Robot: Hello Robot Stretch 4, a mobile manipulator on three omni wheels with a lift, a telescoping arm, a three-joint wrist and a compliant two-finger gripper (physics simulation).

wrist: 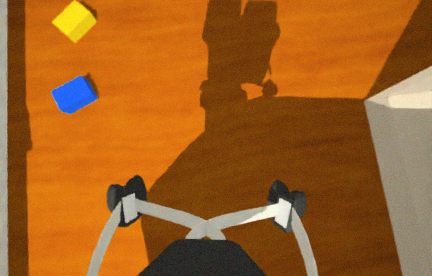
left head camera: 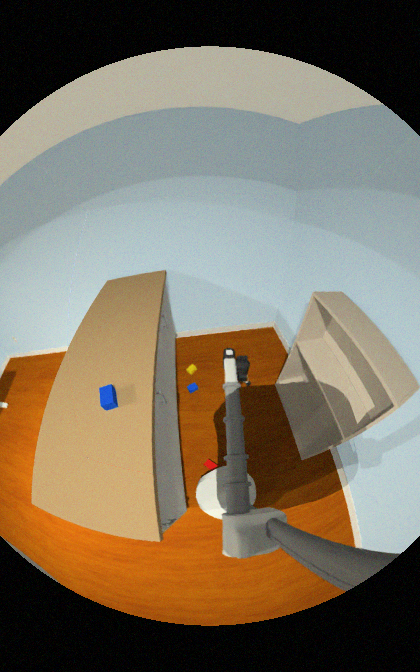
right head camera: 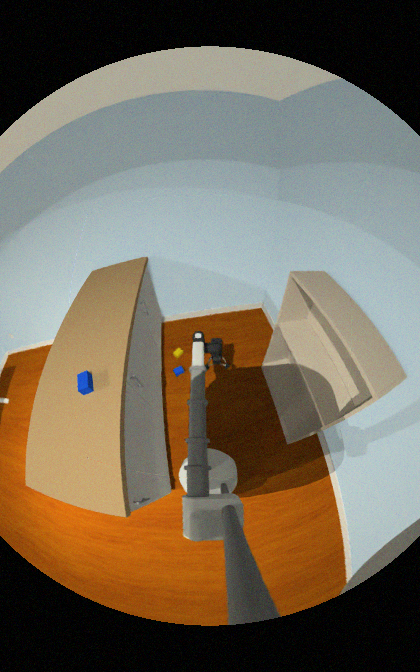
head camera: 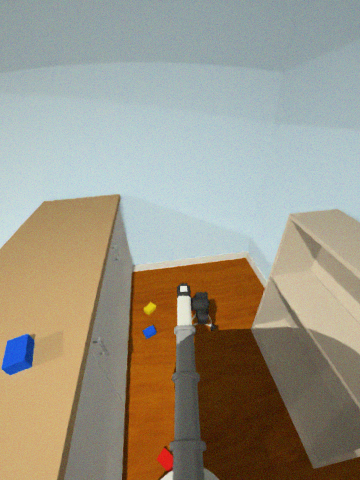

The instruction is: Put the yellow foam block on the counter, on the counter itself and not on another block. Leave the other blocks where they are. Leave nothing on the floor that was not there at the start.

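Places are measured from the robot's base along level axes (x ahead, y left, z up), in centimetres.
Pixels of known places: gripper, fingertip midpoint: (wrist: 207, 194) (head camera: 200, 328).
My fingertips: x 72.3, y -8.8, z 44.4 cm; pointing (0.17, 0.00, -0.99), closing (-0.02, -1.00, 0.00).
Note:
For each thing: its middle in the pictures, then the offset to it from my fingertips. Level surfaces: height alone.
- yellow foam block at the middle of its body: (wrist: 75, 21) (head camera: 149, 308) dx +45.5, dy +39.2, dz -44.8 cm
- small blue block at the middle of its body: (wrist: 75, 95) (head camera: 149, 332) dx +23.6, dy +36.9, dz -44.8 cm
- larger-looking blue block at the middle of its body: (head camera: 19, 353) dx -34.4, dy +59.9, dz +46.2 cm
- counter at its surface level: dz +44.0 cm
- red block at the middle of its body: (head camera: 167, 460) dx -49.3, dy +19.8, dz -44.8 cm
The yellow foam block (head camera: 150, 308) (left head camera: 191, 369) (right head camera: 178, 353) (wrist: 74, 21) lies on the floor near the counter's front, at the upper left of the wrist view. A small blue block (head camera: 149, 331) (left head camera: 192, 387) (right head camera: 178, 371) (wrist: 74, 95) lies on the floor close to it. A larger-looking blue block (head camera: 18, 354) (left head camera: 108, 397) (right head camera: 85, 382) stands on the counter (head camera: 75, 260) (left head camera: 120, 330) (right head camera: 100, 310). A red block (head camera: 165, 458) (left head camera: 210, 465) lies on the floor by the robot's base. My gripper (wrist: 207, 194) is open and empty, above the floor, to the right of the yellow and small blue blocks.
A beige open shelf unit (head camera: 320, 214) (left head camera: 327, 295) (right head camera: 307, 275) stands right of the arm, and its edge shows at the right of the wrist view. The counter's grey front with handles is on the left. A wall closes the far end.

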